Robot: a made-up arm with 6 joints.
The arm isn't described. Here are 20 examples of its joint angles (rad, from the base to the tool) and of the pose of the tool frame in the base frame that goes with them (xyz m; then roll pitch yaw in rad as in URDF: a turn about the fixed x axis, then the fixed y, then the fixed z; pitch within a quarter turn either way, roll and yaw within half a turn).
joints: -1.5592 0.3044 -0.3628 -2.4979 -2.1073 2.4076
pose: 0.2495 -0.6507 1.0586 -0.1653 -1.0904 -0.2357
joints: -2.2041 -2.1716 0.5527 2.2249 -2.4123 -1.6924
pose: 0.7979 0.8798 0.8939 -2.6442 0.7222 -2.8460
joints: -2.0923 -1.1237 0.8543 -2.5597 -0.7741 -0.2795
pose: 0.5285 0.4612 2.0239 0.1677 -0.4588 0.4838
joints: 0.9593 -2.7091 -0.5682 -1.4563 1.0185 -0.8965
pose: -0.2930 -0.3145 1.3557 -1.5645 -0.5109 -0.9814
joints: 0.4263 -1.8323 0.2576 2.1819 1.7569 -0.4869
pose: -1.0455 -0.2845 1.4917 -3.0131 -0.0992 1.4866
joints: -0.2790 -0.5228 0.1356 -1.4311 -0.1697 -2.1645
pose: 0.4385 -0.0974 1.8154 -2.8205 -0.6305 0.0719
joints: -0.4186 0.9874 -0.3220 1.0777 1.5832 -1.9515
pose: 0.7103 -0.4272 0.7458 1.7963 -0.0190 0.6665
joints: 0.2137 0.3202 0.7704 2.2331 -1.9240 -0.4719
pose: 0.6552 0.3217 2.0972 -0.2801 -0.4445 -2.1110
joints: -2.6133 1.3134 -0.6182 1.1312 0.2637 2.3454
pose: -0.5012 -0.1392 0.4545 -1.0623 1.1167 -0.3234
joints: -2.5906 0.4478 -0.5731 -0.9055 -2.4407 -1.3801
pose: -0.4581 -0.1480 0.8499 -2.2124 -0.5295 0.0546
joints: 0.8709 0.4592 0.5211 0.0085 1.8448 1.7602
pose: 0.7831 0.6127 1.5968 1.5794 -1.1255 -2.3997
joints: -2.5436 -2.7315 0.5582 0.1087 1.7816 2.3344
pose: 0.6065 0.7273 0.5003 -1.8098 1.1014 -2.0840
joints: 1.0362 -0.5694 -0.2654 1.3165 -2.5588 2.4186
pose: 0.2082 0.2755 2.0119 2.3557 0.4959 -1.4336
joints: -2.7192 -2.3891 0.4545 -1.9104 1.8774 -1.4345
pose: 0.9286 0.2917 1.1284 -0.4335 -0.2962 2.3073
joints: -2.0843 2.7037 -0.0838 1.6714 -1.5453 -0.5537
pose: 0.1746 0.3196 0.1281 2.5646 0.1936 2.7128
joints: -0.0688 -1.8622 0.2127 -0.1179 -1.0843 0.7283
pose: -0.8252 -0.1433 1.6052 -0.6518 -1.0839 0.0000
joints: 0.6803 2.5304 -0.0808 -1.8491 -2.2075 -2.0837
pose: -0.4460 -0.1502 0.4763 0.0194 -0.1444 1.4596
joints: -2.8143 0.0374 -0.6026 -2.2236 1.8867 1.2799
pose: -0.4497 -0.3480 1.0445 -0.4988 0.1981 1.1481
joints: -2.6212 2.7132 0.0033 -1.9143 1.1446 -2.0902
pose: 0.4973 0.1566 0.5083 1.1357 -0.0204 1.4809
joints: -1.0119 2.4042 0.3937 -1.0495 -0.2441 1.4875
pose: -0.1634 0.1247 0.1493 2.5562 1.0681 1.8772
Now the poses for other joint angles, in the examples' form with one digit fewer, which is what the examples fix.
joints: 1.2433 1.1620 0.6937 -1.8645 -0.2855 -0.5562
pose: 0.183 1.047 0.785 2.651 0.453 1.623
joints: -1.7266 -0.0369 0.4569 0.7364 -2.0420 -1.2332
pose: -0.276 -0.514 2.092 -0.184 0.873 2.672
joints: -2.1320 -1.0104 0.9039 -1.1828 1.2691 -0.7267
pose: 0.197 0.427 2.139 -2.034 -0.243 2.200
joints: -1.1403 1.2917 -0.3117 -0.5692 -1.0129 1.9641
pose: -0.037 -0.360 0.518 1.229 0.624 1.361
